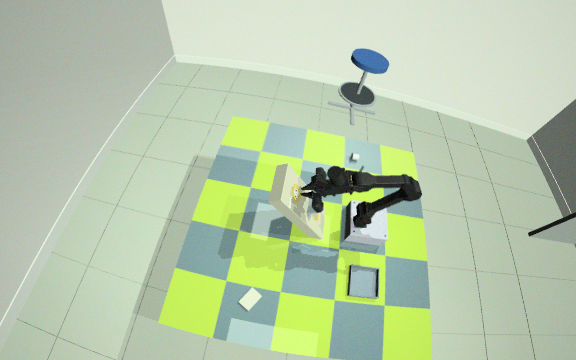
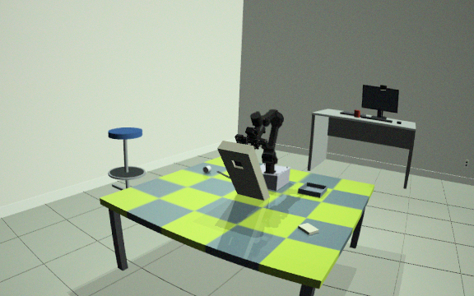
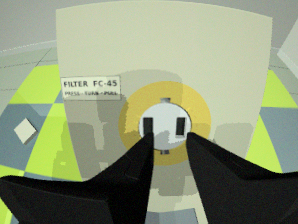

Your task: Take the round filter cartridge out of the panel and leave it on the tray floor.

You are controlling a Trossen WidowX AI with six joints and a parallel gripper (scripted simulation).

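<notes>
Now: gripper tip 3 cm short of the round white filter cartridge and 3 cm above it. The rest, counted from my gripper tip: dark grey tray 36 cm behind, 33 cm to the left, 27 cm below; beige service panel 1 cm behind, 10 cm below; flat pale block 19 cm ahead, 43 cm to the left, 28 cm below.
</notes>
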